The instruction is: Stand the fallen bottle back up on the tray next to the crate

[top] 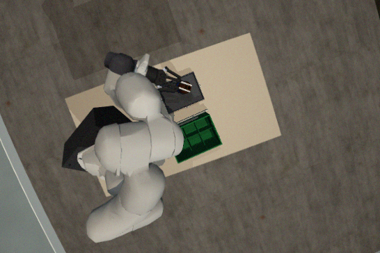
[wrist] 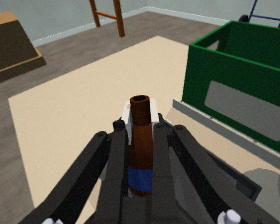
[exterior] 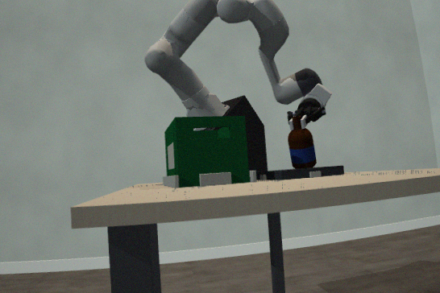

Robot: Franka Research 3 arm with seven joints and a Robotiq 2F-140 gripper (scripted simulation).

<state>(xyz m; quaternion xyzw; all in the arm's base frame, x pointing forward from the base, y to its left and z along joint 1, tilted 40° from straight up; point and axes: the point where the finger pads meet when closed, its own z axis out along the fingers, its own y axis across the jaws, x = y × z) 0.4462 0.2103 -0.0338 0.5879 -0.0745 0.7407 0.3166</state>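
Now: the bottle 6 cm below my hand. Round my hand: dark grey tray: 15 cm below, 3 cm behind, 2 cm to the right; then green crate: 29 cm to the right, 8 cm below, 5 cm behind.
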